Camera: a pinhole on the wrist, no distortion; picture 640 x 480 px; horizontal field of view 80.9 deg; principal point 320.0 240.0 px. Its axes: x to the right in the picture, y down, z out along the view. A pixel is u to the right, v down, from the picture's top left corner.
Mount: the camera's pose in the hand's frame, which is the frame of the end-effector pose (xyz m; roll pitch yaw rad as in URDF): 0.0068 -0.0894 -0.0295 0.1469 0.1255 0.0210
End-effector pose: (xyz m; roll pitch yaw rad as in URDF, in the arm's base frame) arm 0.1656 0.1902 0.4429 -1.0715 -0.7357 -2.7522
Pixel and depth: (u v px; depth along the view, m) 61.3 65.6 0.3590
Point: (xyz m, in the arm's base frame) 0.6186 0.2244 0.6331
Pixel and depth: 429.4 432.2 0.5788
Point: 0.3046 -0.3489 0.7267
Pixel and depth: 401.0 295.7 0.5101
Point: 0.3682 -0.1269 0.7860
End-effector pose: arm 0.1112 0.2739 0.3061 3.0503 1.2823 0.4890
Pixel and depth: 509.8 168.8 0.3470
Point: -0.1653 0.3244 0.0060
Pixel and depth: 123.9 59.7 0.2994
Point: -0.2783 0.3530 0.3298
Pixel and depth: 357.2 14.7 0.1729
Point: -0.0937 0.3965 0.2216
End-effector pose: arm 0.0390 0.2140 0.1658 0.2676 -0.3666 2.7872
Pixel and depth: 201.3 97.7 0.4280
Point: 0.3397 0.5342 0.4078
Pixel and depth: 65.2 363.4 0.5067
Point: 0.4995 0.1992 0.5494
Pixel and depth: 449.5 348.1 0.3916
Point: 0.0275 0.3503 0.5452
